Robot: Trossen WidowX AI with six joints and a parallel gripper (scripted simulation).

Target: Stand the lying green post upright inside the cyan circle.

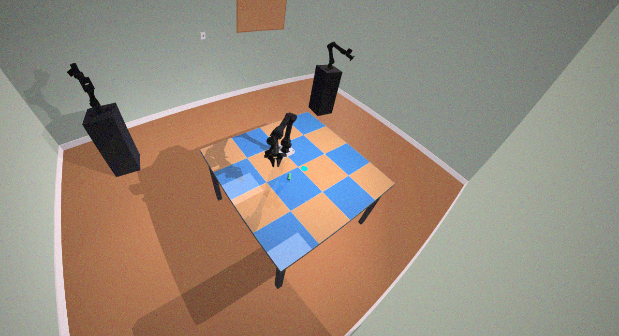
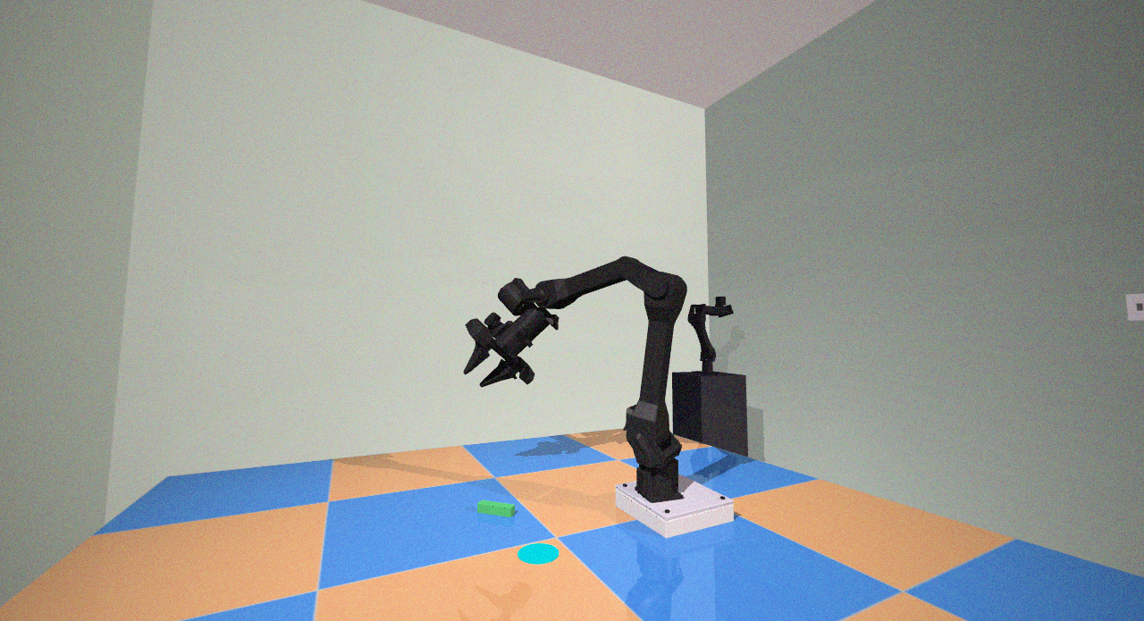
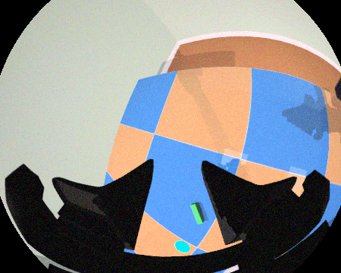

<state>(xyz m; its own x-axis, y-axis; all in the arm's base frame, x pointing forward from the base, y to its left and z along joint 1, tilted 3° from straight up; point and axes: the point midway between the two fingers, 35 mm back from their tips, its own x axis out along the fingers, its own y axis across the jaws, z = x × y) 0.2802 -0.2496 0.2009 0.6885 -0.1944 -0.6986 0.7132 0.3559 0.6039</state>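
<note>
The green post is 210 mm below my gripper tip, 160 mm to the left of it and 30 mm behind it. The rest, counted from my gripper tip: cyan circle: 320 mm to the left, 220 mm below, 70 mm behind.
</note>
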